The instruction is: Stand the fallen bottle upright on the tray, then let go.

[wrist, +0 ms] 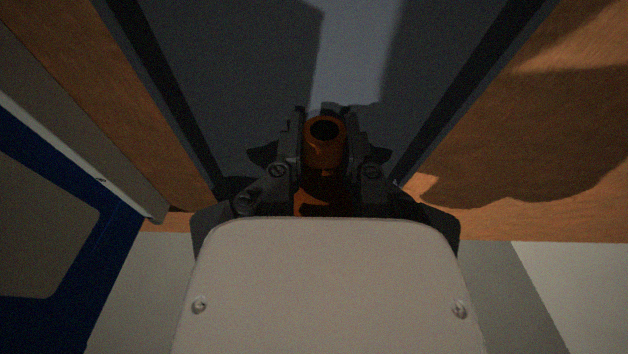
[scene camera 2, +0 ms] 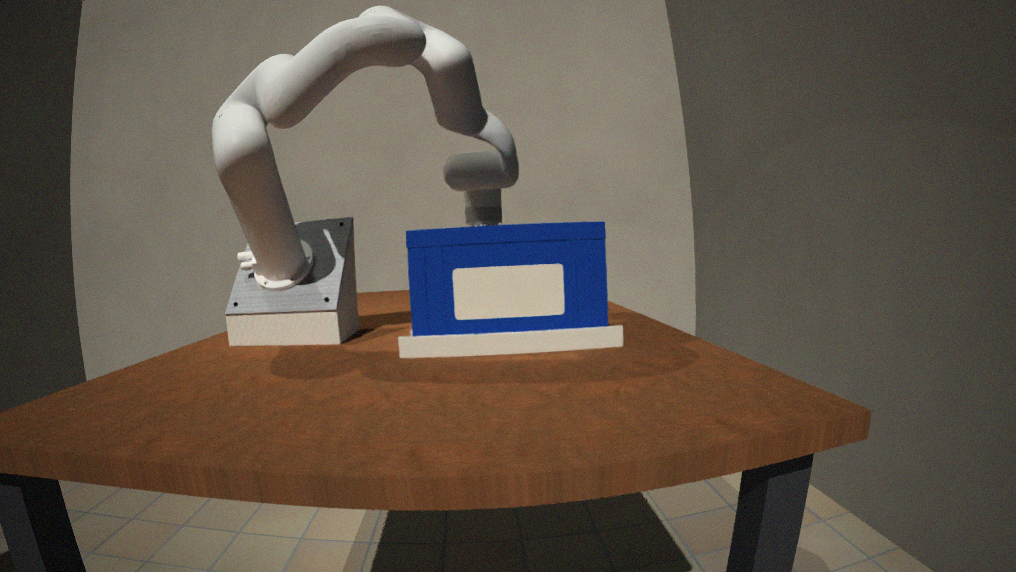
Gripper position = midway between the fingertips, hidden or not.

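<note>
Through the wrist camera I am looking at my gripper (wrist: 322, 128), and I can see a brown bottle (wrist: 322, 194) there too.
</note>
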